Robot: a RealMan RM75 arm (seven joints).
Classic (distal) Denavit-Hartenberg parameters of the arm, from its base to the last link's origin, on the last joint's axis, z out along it. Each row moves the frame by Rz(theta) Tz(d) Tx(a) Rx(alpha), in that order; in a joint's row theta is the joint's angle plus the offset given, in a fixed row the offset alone. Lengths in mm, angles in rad.
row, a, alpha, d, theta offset
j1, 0, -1.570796, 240.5, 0
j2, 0, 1.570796, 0, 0
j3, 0, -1.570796, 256, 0
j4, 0, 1.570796, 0, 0
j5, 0, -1.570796, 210, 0
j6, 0, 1.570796, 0, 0
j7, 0, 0, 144, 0
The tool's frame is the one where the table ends.
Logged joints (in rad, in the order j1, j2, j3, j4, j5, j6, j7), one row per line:
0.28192, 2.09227, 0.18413, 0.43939, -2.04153, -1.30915, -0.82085
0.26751, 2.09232, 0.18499, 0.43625, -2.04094, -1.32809, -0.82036
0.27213, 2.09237, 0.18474, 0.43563, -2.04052, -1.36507, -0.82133
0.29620, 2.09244, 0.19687, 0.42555, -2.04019, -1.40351, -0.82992
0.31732, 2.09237, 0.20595, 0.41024, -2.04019, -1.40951, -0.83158
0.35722, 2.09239, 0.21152, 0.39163, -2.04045, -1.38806, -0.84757
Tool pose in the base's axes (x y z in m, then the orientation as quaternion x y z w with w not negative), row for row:
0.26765, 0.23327, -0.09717, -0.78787, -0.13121, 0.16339, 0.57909
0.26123, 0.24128, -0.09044, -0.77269, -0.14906, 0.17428, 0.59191
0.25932, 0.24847, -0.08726, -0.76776, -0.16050, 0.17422, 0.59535
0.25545, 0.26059, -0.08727, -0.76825, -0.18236, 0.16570, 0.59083
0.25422, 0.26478, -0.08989, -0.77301, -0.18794, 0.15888, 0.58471
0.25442, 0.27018, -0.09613, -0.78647, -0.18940, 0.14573, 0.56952
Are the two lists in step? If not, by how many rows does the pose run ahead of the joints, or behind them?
The pose runs 2 rows ahead of the joints: the pose in row i belongs to the joints in row i + 2.
